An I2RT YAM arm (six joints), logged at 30 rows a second.
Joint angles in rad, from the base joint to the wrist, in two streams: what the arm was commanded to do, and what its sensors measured. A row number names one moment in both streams.
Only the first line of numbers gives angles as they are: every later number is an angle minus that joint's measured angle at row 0.
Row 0, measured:
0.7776 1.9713 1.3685 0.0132 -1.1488 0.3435
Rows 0 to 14, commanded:
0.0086 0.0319 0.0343 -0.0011 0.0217 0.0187
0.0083 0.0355 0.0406 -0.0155 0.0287 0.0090
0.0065 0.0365 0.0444 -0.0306 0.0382 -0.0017
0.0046 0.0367 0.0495 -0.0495 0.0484 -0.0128
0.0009 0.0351 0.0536 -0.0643 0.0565 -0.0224
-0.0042 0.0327 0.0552 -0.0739 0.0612 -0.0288
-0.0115 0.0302 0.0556 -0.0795 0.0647 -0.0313
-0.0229 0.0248 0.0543 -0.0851 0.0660 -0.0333
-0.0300 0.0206 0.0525 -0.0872 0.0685 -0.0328
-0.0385 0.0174 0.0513 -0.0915 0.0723 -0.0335
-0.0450 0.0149 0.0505 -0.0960 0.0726 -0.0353
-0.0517 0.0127 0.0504 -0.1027 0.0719 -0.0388
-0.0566 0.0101 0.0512 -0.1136 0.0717 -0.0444
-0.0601 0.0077 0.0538 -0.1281 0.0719 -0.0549
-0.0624 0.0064 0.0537 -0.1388 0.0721 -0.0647
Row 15, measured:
-0.0255 0.0202 0.0401 -0.0664 0.0103 -0.0198
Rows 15 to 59, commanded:
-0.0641 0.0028 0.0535 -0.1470 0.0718 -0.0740
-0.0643 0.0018 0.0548 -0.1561 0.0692 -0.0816
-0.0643 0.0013 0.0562 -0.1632 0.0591 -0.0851
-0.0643 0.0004 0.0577 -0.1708 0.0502 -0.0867
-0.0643 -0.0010 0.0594 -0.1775 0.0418 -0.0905
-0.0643 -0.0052 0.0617 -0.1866 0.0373 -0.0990
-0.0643 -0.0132 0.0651 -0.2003 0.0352 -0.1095
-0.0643 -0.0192 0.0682 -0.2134 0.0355 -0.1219
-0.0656 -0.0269 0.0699 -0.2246 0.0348 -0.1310
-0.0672 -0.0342 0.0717 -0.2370 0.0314 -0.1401
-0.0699 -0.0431 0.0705 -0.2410 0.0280 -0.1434
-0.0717 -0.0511 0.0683 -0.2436 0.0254 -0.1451
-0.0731 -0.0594 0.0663 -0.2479 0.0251 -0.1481
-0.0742 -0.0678 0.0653 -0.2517 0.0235 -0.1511
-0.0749 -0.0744 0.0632 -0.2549 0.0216 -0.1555
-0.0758 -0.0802 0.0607 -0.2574 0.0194 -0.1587
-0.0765 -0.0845 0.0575 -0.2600 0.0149 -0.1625
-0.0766 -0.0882 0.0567 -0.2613 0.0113 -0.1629
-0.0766 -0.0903 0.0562 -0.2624 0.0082 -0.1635
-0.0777 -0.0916 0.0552 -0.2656 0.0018 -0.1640
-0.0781 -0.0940 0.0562 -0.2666 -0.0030 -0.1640
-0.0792 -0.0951 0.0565 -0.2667 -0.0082 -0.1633
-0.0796 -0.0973 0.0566 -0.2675 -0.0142 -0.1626
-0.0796 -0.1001 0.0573 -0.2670 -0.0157 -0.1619
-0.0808 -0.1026 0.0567 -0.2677 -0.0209 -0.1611
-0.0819 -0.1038 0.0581 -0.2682 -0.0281 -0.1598
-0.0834 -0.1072 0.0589 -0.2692 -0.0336 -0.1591
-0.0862 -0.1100 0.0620 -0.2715 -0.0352 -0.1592
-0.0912 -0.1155 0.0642 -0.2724 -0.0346 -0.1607
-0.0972 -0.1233 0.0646 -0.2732 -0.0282 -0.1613
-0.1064 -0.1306 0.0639 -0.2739 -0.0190 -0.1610
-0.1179 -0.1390 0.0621 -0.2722 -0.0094 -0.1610
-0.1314 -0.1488 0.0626 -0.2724 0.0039 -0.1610
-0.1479 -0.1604 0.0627 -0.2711 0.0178 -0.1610
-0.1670 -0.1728 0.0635 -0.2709 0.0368 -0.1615
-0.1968 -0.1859 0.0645 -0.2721 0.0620 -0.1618
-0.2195 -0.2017 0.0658 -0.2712 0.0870 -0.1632
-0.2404 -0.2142 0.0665 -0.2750 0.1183 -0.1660
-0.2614 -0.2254 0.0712 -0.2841 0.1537 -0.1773
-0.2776 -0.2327 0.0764 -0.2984 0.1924 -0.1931
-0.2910 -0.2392 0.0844 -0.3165 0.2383 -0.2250
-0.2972 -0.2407 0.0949 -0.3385 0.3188 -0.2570
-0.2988 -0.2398 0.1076 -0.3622 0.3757 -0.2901
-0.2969 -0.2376 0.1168 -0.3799 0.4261 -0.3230
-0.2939 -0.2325 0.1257 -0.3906 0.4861 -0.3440
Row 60, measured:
-0.3074 -0.2178 0.0752 -0.3148 0.2212 -0.2189
